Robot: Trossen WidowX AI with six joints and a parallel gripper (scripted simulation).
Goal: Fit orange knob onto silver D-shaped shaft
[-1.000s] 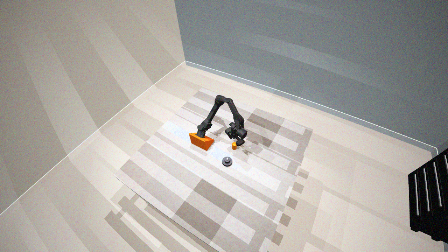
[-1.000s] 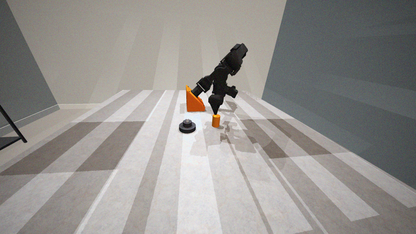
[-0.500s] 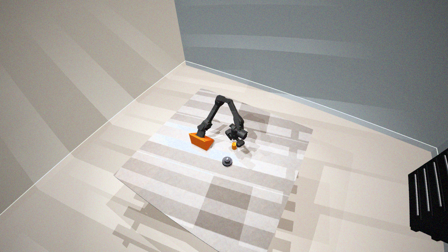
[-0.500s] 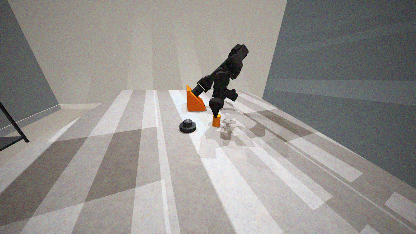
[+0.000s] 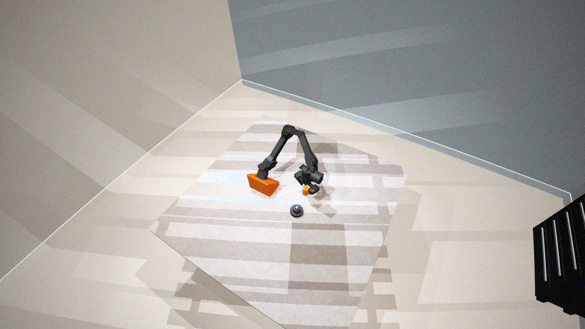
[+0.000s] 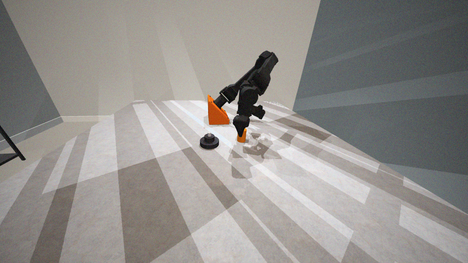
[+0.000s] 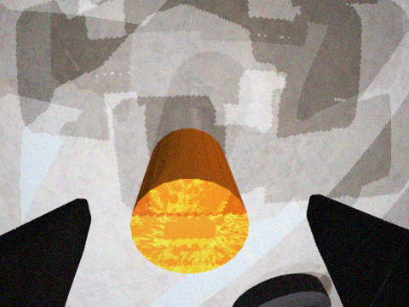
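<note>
Right now my gripper tip is right at the orange knob. From my gripper tip the other things lie so: round dark pedestal 30 mm ahead, 150 mm to the right, 20 mm below.
</note>
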